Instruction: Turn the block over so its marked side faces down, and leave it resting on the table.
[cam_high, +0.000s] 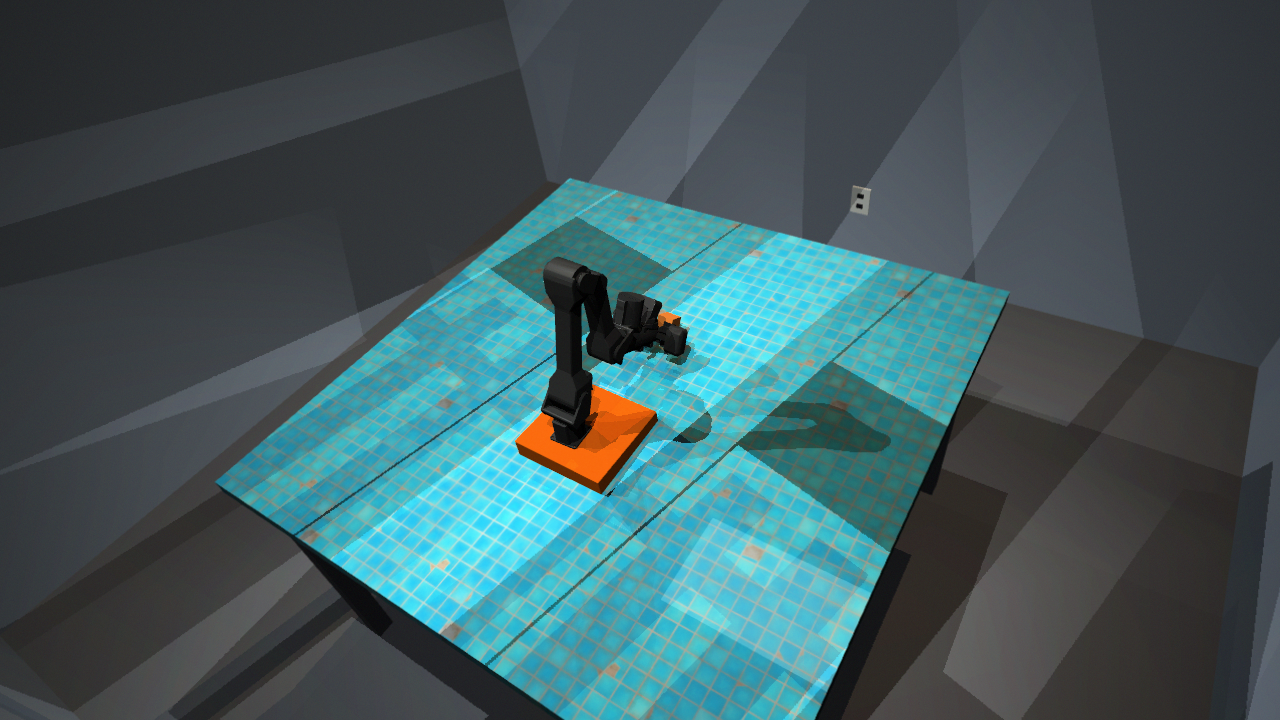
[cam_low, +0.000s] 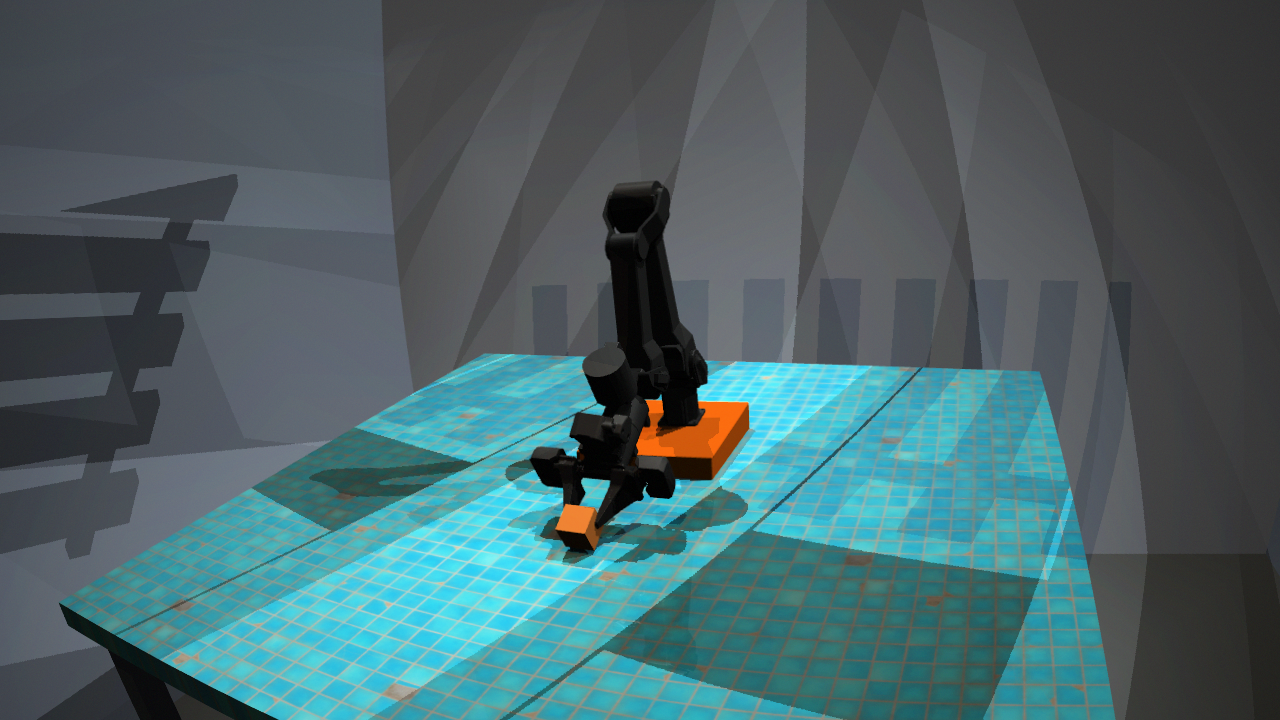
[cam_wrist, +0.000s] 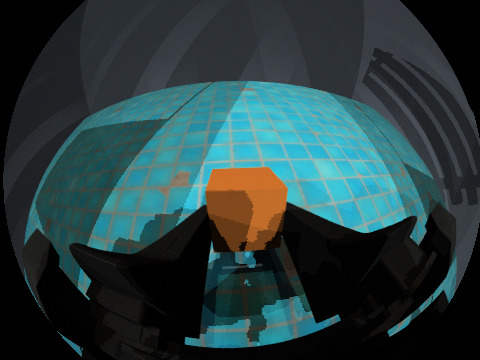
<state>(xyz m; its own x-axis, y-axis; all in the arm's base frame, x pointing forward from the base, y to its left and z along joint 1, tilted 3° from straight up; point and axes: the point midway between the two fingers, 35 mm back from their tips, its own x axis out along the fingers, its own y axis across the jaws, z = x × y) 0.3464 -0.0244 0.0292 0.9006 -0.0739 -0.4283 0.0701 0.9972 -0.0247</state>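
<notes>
My gripper tip is now 1 cm above the orange block.
</notes>
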